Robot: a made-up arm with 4 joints. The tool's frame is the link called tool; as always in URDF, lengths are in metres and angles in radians. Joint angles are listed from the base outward.
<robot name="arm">
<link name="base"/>
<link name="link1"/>
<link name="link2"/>
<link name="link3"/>
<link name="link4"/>
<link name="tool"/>
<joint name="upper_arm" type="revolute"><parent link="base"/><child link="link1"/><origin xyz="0 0 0.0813" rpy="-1.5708 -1.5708 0"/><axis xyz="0 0 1"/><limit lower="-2.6" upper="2.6"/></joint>
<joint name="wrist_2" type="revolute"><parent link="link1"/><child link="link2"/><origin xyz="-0.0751 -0.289 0.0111" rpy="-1.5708 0 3.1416"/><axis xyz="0 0 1"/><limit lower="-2.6" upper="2.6"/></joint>
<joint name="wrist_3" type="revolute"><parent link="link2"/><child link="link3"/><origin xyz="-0.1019 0.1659 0.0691" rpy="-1.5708 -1.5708 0"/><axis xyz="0 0 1"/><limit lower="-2.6" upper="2.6"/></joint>
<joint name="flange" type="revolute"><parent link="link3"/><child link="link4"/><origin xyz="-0.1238 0.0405 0.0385" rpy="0 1.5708 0"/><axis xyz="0 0 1"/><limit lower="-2.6" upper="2.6"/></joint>
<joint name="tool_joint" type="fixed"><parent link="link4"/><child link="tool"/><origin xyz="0.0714 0.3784 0.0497" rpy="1.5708 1.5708 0"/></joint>
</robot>
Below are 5 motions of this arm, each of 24 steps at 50 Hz.
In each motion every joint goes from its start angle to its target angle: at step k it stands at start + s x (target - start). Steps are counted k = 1, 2, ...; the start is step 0. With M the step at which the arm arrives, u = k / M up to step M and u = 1 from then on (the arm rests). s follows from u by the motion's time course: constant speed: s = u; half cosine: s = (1 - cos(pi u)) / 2; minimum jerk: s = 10 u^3 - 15 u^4 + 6 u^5.
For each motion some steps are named. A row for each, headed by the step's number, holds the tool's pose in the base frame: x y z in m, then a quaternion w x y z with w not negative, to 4 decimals.
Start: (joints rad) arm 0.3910 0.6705 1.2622 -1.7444
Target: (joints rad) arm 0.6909 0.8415 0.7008 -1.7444
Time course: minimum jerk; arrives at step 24
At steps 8, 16, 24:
8: -0.3799 0.2652 0.2471 0.7525 0.5210 -0.0144 0.4026
16: -0.3253 0.2786 0.2749 0.8140 0.5123 0.1424 0.2339
24: -0.3072 0.2809 0.2792 0.8271 0.4973 0.1976 0.1718

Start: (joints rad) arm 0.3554 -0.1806 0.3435 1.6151
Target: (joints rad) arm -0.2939 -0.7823 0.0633 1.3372
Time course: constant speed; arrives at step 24
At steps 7, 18, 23, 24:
7: -0.2964 -0.5323 -0.1506 0.8279 -0.5576 -0.0078 -0.0598
18: -0.1994 -0.4105 -0.4065 0.9195 -0.3724 -0.0956 -0.0814
23: -0.1230 -0.3356 -0.4918 0.9449 -0.2844 -0.1455 -0.0710
24: -0.1061 -0.3194 -0.5059 0.9487 -0.2668 -0.1561 -0.0674

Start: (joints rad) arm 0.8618 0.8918 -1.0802 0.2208
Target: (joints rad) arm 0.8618 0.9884 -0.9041 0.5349
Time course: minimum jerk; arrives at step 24
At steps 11, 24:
11: -0.4158 -0.2979 0.6118 0.4442 -0.5348 0.7126 0.0944
24: -0.3390 -0.3450 0.6186 0.4137 -0.6051 0.6586 0.1701

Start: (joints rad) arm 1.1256 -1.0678 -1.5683 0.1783
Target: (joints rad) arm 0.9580 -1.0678 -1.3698 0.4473
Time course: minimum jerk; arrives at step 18
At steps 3, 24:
3: -0.5602 -0.1085 0.6799 0.2422 0.4759 0.8239 0.1896
24: -0.7300 -0.0888 0.4819 0.4427 0.4102 0.7478 0.2768

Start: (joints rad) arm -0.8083 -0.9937 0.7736 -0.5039
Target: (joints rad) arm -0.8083 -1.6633 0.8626 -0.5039
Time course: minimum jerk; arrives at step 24
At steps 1, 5, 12, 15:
1: 0.0162 0.1069 -0.0301 0.4797 0.6158 -0.6032 0.1638
5: 0.0134 0.1059 -0.0259 0.4662 0.6317 -0.5980 0.1613
12: -0.0037 0.0934 0.0002 0.3703 0.7319 -0.5547 0.1397
15: -0.0104 0.0832 0.0114 0.3184 0.7778 -0.5272 0.1253

